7 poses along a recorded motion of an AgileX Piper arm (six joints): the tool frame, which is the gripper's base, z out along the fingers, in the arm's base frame.
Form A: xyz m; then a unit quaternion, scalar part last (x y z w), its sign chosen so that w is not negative.
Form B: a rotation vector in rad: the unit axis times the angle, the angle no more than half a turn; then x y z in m. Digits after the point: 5 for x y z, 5 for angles.
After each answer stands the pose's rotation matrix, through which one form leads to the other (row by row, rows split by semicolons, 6 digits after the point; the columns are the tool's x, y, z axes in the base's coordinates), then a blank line. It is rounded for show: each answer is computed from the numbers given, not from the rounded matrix.
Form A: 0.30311 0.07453 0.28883 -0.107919 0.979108 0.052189 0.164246
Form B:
-0.30760 2.79077 0.14876 0.30311 0.07453 0.28883
-0.922753 -0.228473 0.310365; -0.194185 0.971260 0.137648; -0.332894 0.066747 -0.940599

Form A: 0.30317 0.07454 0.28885 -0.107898 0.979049 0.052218 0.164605
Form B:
-0.30748 2.79004 0.14881 0.30317 0.07454 0.28885
-0.922526 -0.228465 0.311044; -0.194084 0.971263 0.137769; -0.333581 0.066727 -0.940357

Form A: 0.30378 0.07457 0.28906 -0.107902 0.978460 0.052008 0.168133
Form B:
-0.30690 2.78295 0.14792 0.30378 0.07457 0.28906
-0.920177 -0.228644 0.317799; -0.193667 0.971305 0.138059; -0.340246 0.065492 -0.938053

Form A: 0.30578 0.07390 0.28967 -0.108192 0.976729 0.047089 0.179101
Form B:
-0.30588 2.76137 0.13313 0.30578 0.07390 0.28967
-0.912435 -0.228216 0.339677; -0.194481 0.972154 0.130741; -0.360056 0.053232 -0.931411

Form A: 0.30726 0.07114 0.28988 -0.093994 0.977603 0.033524 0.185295
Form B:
-0.26484 2.75453 0.09446 0.30726 0.07114 0.28988
-0.913662 -0.196201 0.355988; -0.171354 0.980083 0.100380; -0.368592 0.030713 -0.929084

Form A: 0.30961 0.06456 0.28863 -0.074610 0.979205 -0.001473 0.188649
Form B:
-0.20984 2.75403 -0.00414 0.30961 0.06456 0.28863
-0.917690 -0.145561 0.369672; -0.146673 0.988862 0.025265; -0.369232 -0.031035 -0.928819

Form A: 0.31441 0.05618 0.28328 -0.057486 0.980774 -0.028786 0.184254
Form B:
-0.16207 2.76503 -0.08115 0.31441 0.05618 0.28328
-0.925492 -0.102154 0.364732; -0.123369 0.991733 -0.035281; -0.358113 -0.077649 -0.930444

